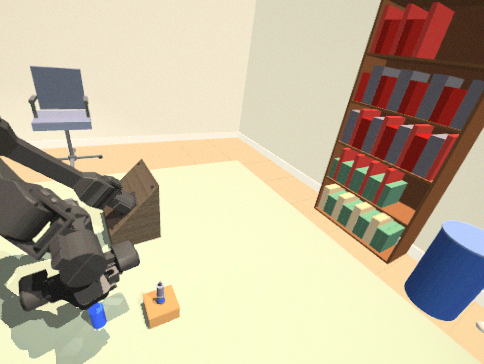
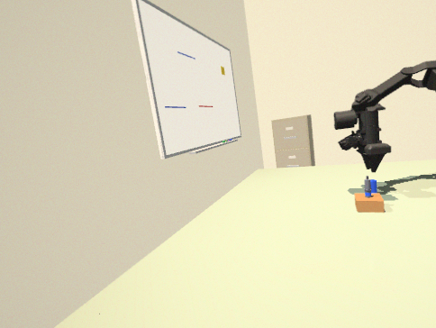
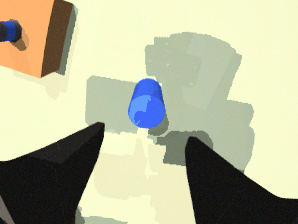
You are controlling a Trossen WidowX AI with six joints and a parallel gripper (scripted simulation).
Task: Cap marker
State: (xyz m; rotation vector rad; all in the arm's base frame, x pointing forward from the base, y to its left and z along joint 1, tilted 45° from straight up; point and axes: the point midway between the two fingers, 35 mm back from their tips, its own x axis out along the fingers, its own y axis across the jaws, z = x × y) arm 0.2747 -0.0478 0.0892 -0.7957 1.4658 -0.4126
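Right now my gripper tip is 6 cm above the blue cap. Also, from my gripper tip: holder block 2 cm ahead, 13 cm to the left, 7 cm below.
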